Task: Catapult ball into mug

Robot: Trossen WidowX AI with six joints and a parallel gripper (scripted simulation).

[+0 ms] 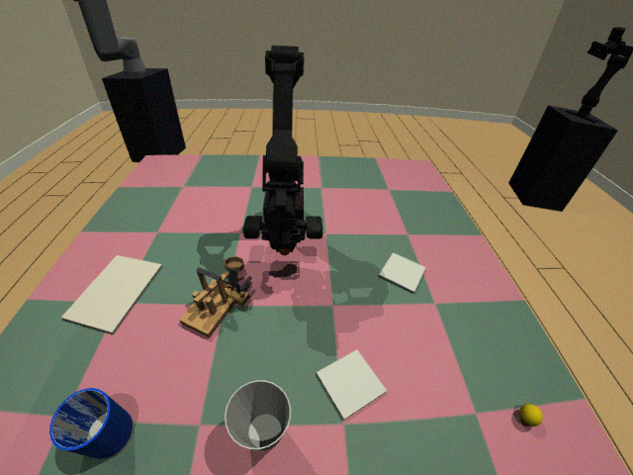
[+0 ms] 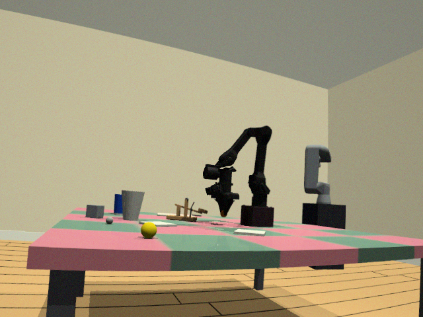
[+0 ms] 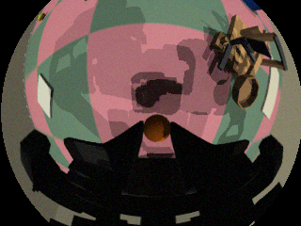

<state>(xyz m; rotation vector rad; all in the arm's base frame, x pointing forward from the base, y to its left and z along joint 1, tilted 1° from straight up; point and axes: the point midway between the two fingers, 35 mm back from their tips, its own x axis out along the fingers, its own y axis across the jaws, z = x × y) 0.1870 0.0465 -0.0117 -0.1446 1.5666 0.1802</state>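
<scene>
Right now the wooden catapult is 14 cm ahead of my gripper tip, 10 cm to the right of it and 1 cm above it. From my gripper tip the other things lie so: blue mug (47 cm ahead, 21 cm to the right, 1 cm below); then grey cup (40 cm ahead, 6 cm to the left, 1 cm below); then orange ball (1 cm above).
</scene>
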